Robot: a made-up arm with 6 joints.
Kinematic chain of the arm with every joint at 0, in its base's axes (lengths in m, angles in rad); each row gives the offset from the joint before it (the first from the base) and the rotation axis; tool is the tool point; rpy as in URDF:
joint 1: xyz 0 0 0.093 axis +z
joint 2: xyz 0 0 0 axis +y
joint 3: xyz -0.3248 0 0.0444 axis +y
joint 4: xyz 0.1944 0 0.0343 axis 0.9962 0 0.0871
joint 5: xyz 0 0 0 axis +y
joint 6: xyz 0.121 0 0.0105 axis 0.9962 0 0.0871
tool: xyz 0 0 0 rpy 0 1.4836 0
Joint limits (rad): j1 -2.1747..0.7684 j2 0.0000..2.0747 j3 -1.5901..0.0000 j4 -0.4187..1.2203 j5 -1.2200..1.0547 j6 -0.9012..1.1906
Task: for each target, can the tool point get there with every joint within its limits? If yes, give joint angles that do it. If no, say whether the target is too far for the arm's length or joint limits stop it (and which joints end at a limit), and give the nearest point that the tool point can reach.
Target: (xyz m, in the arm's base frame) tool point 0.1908 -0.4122 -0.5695
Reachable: no: too far | nearest point 0.1182 -0.2555 0.0489 | short by 0.642 m
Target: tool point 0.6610 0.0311 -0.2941
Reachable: no: too far | nearest point 0.3811 0.0179 0.0968 | short by 0.481 m
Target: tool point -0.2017 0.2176 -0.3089
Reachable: no: joint limits stop it (at a limit: joint 2, joint 3, joint 5) | nearest point -0.0447 0.0482 0.0741 | short by 0.447 m
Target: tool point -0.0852 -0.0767 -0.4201
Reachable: no: joint limits stop it (at a limit: joint 1, joint 2) | nearest point -0.0962 -0.1297 0.0391 | short by 0.462 m
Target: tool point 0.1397 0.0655 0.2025
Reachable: yes | joints 0.2250 1.2190 -0.4667 0.6108 0.4869 0.6804
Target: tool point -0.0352 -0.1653 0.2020
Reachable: yes | joints -1.8135 1.2308 -0.4087 0.3197 0.1448 0.5039
